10 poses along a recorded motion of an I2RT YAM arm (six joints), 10 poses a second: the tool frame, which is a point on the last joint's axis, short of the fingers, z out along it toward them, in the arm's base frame.
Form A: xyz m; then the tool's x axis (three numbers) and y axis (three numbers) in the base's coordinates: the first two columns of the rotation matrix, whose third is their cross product.
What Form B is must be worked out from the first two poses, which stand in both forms.
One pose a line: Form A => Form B
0.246 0.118 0.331 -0.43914 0.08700 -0.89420 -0.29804 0.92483 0.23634 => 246 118 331 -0.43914 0.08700 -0.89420 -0.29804 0.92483 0.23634
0.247 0.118 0.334 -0.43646 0.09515 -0.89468 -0.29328 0.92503 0.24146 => 247 118 334 -0.43646 0.09515 -0.89468 -0.29328 0.92503 0.24146
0.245 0.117 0.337 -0.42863 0.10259 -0.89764 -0.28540 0.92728 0.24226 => 245 117 337 -0.42863 0.10259 -0.89764 -0.28540 0.92728 0.24226
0.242 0.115 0.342 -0.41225 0.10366 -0.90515 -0.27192 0.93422 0.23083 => 242 115 342 -0.41225 0.10366 -0.90515 -0.27192 0.93422 0.23083
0.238 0.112 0.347 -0.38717 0.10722 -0.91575 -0.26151 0.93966 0.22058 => 238 112 347 -0.38717 0.10722 -0.91575 -0.26151 0.93966 0.22058
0.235 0.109 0.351 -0.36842 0.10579 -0.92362 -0.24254 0.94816 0.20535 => 235 109 351 -0.36842 0.10579 -0.92362 -0.24254 0.94816 0.20535
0.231 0.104 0.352 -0.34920 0.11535 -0.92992 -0.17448 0.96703 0.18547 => 231 104 352 -0.34920 0.11535 -0.92992 -0.17448 0.96703 0.18547
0.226 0.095 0.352 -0.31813 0.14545 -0.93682 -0.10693 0.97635 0.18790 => 226 95 352 -0.31813 0.14545 -0.93682 -0.10693 0.97635 0.18790
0.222 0.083 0.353 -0.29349 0.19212 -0.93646 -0.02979 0.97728 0.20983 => 222 83 353 -0.29349 0.19212 -0.93646 -0.02979 0.97728 0.20983
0.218 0.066 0.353 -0.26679 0.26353 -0.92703 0.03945 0.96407 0.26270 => 218 66 353 -0.26679 0.26353 -0.92703 0.03945 0.96407 0.26270
